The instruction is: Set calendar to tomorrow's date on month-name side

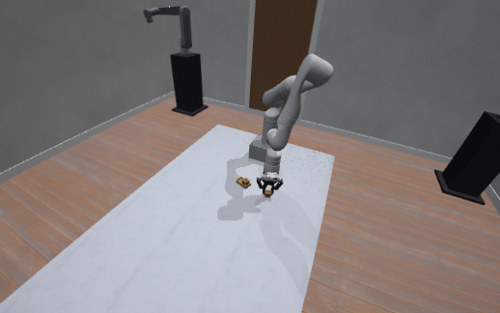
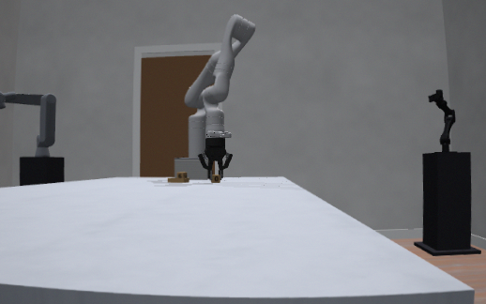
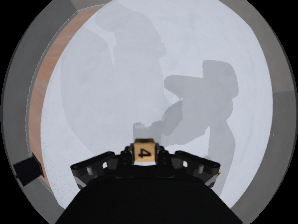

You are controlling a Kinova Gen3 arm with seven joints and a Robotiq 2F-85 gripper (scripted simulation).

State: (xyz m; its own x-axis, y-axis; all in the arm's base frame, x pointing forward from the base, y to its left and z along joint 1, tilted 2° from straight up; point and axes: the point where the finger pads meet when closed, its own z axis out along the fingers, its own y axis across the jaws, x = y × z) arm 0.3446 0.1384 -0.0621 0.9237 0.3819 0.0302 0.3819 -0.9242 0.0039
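Right now the wooden calendar tray is 2 cm behind my hand, 15 cm to the right of it and 2 cm below it. The rest, counted from my hand: wooden digit cube: 1 cm below.
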